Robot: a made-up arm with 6 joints. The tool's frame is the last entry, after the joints.
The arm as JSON. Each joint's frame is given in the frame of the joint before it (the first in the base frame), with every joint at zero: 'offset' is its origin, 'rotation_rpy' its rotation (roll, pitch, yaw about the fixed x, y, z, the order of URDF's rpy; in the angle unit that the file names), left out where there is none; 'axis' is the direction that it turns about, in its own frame. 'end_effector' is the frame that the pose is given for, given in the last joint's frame.
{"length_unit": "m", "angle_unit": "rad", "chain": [
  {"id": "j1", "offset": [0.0, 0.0, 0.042], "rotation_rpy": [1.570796, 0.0, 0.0], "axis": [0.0, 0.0, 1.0]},
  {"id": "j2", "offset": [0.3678, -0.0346, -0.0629], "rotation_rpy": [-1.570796, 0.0, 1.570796], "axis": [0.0, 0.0, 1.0]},
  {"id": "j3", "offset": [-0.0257, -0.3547, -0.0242], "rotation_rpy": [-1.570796, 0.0, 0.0], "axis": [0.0, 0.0, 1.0]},
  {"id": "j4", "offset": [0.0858, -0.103, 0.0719], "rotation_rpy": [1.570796, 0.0, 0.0], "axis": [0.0, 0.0, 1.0]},
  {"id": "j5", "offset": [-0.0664, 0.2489, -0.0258], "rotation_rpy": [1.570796, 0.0, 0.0], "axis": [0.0, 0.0, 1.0]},
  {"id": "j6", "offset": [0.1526, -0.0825, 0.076], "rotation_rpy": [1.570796, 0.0, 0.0], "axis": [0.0, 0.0, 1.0]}
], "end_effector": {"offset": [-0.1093, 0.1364, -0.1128], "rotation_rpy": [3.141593, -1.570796, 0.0]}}
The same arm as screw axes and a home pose.
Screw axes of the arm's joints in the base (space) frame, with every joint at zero. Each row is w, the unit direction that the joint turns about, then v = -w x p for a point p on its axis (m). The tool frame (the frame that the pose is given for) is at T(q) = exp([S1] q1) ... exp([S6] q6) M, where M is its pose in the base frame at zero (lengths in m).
S1: w 0 -1 0 v 0.042 0 0
S2: w -1 0 0 v 0 -0.0074 0.0629
S3: w 0 1 0 v 0.0183 0 0.392
S4: w -1 0 0 v 0 -0.0675 -0.2199
S5: w 0 -1 0 v 0.0011 0 -0.3148
S6: w 1 0 0 v 0 0.1537 0.047
M: xyz 0.2845 -0.1834 0.0444 (m) rpy 0 0 0 (deg, as in URDF)

